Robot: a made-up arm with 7 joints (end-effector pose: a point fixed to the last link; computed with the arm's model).
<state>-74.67 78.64 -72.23 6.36 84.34 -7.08 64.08</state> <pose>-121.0 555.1 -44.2 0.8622 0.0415 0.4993 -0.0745</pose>
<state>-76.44 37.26 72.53 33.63 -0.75 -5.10 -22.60</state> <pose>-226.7 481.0 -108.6 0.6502 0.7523 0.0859 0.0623</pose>
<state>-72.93 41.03 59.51 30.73 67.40 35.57 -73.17</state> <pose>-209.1 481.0 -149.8 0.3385 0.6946 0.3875 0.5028</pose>
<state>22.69 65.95 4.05 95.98 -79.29 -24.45 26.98</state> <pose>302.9 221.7 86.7 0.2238 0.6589 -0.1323 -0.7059</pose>
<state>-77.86 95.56 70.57 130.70 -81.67 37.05 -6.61</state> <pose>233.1 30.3 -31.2 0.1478 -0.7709 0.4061 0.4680</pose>
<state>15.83 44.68 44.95 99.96 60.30 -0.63 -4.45</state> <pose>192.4 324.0 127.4 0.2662 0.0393 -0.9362 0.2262</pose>
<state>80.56 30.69 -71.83 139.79 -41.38 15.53 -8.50</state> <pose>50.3 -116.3 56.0 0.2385 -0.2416 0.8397 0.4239</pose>
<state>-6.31 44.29 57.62 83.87 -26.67 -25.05 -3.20</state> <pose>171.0 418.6 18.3 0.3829 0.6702 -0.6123 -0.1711</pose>
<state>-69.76 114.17 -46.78 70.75 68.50 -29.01 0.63</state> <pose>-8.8 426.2 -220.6 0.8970 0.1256 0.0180 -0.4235</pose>
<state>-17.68 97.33 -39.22 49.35 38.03 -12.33 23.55</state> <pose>145.7 479.4 -153.3 0.8750 0.2545 -0.0909 -0.4016</pose>
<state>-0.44 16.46 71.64 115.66 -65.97 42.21 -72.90</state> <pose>89.9 353.8 40.8 0.0802 -0.9443 -0.0628 -0.3129</pose>
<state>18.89 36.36 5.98 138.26 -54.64 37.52 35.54</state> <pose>177.1 65.4 127.4 0.4668 0.5529 -0.6264 -0.2901</pose>
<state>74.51 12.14 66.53 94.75 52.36 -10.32 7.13</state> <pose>113.4 397.5 98.5 0.2951 0.1417 0.8351 -0.4421</pose>
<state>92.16 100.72 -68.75 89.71 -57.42 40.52 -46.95</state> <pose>251.9 310.9 123.9 0.1479 -0.9669 0.1479 0.1463</pose>
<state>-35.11 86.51 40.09 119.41 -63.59 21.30 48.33</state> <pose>272.9 113.6 22.7 0.3692 0.6826 -0.0813 -0.6254</pose>
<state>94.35 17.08 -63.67 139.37 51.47 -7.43 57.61</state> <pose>-16.3 -110.7 90.1 0.2997 0.3539 0.3026 0.8327</pose>
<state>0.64 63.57 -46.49 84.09 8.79 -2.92 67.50</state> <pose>219.3 167.4 -292.8 0.6759 -0.3364 -0.0457 -0.6541</pose>
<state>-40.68 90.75 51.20 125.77 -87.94 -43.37 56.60</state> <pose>251.5 70.7 46.6 0.0449 -0.5334 -0.3009 0.7892</pose>
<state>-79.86 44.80 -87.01 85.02 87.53 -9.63 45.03</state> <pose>-354.7 3.2 -80.1 0.6301 -0.5320 0.3854 0.4142</pose>
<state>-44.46 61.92 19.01 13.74 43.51 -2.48 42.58</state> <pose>-92.4 519.1 -195.3 0.9597 0.1975 -0.1376 0.1448</pose>
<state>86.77 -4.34 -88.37 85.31 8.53 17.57 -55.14</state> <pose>174.7 -243.7 -0.9 0.1459 0.1159 -0.9369 -0.2959</pose>
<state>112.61 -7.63 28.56 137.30 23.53 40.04 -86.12</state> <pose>-113.5 193.9 156.2 0.0592 0.3436 0.6345 -0.6898</pose>
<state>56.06 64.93 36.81 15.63 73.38 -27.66 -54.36</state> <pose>167.3 538.1 -30.6 0.0413 -0.1013 0.3557 -0.9282</pose>
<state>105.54 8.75 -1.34 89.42 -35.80 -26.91 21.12</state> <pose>84.4 104.2 350.7 0.2584 -0.4306 0.8395 0.2074</pose>
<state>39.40 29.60 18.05 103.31 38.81 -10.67 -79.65</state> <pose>251.1 217.0 154.1 0.1376 0.0896 -0.6993 0.6957</pose>
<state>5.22 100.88 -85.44 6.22 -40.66 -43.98 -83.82</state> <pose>-2.6 568.9 58.4 0.3312 0.4528 -0.1075 -0.8208</pose>
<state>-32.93 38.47 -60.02 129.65 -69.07 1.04 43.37</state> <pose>42.7 -97.6 -157.2 0.3078 -0.1854 -0.3567 -0.8624</pose>
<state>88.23 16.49 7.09 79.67 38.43 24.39 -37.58</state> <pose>218.7 186.6 301.3 0.3237 -0.1113 -0.8699 0.3552</pose>
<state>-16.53 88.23 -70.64 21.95 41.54 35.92 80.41</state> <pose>1.7 546.6 -131.5 0.8865 0.0133 0.4329 0.1628</pose>
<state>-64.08 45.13 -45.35 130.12 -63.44 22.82 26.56</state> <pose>-16.1 -57.8 -196.3 0.5821 -0.1592 -0.2160 -0.7676</pose>
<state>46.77 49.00 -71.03 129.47 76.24 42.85 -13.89</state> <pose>167.7 -87.1 -49.0 0.7788 -0.2806 -0.3232 -0.4586</pose>
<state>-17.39 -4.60 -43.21 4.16 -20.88 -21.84 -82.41</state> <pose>-129.0 30.0 -467.6 0.7767 0.3930 -0.3863 -0.3050</pose>
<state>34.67 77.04 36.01 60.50 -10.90 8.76 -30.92</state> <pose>135.0 440.8 195.1 0.2162 0.7713 -0.5327 0.2733</pose>
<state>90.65 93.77 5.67 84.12 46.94 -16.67 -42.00</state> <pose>-48.0 287.5 311.7 0.2989 -0.3129 0.8383 -0.3317</pose>
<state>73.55 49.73 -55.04 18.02 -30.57 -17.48 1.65</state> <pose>367.5 393.9 -50.2 0.5807 0.5505 -0.3718 -0.4706</pose>
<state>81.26 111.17 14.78 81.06 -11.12 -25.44 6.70</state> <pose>-106.7 263.0 321.2 0.0679 -0.8701 0.4660 0.1452</pose>
